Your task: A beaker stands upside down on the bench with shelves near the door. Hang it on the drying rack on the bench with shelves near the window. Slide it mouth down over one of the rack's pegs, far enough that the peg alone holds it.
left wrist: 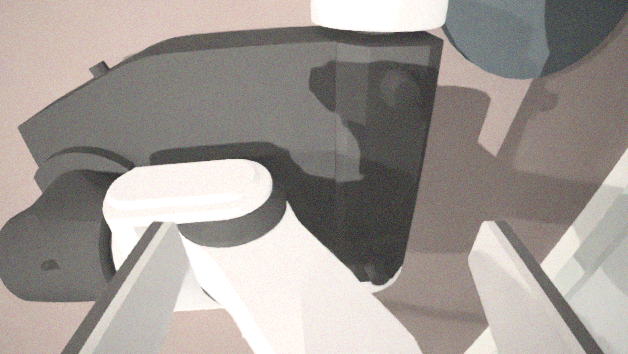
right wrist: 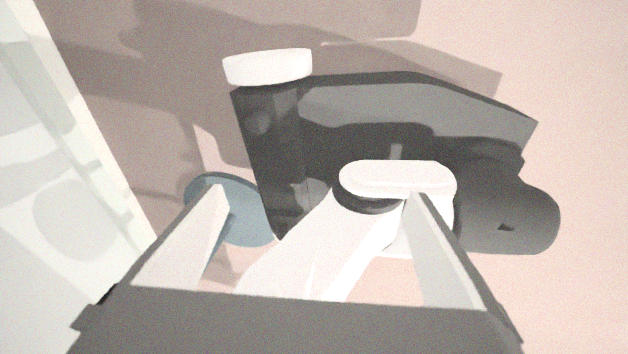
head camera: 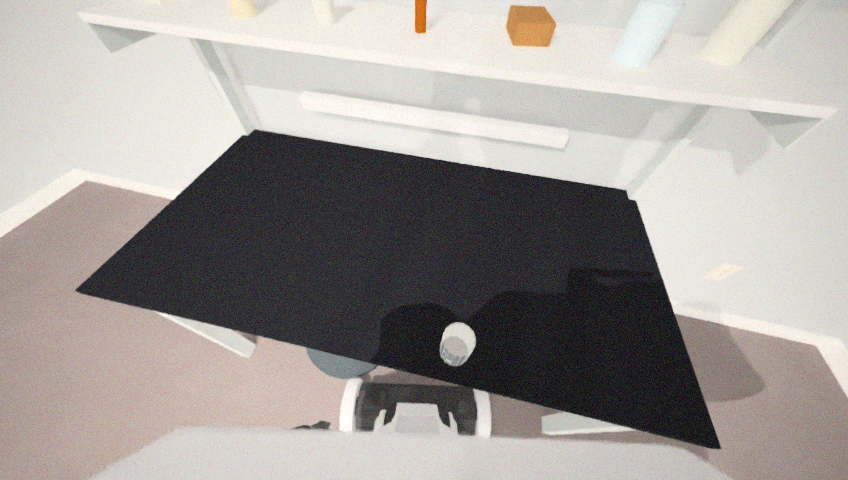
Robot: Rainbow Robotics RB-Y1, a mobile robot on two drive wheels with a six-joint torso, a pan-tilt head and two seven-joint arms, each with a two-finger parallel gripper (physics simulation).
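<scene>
A clear glass beaker stands upside down on the black bench top, near its front edge, right of the middle in the head view. The drying rack does not show in these views. My left gripper is open and empty, with the robot's own base and a torso link behind its fingers. My right gripper is open and empty, above the floor beside the base. Neither gripper shows in the head view; both are apart from the beaker.
A white shelf above the bench holds an orange-brown box, an orange bottle, a pale blue container and a cream bottle. A stool's round blue-grey base stands on the floor near the robot's base.
</scene>
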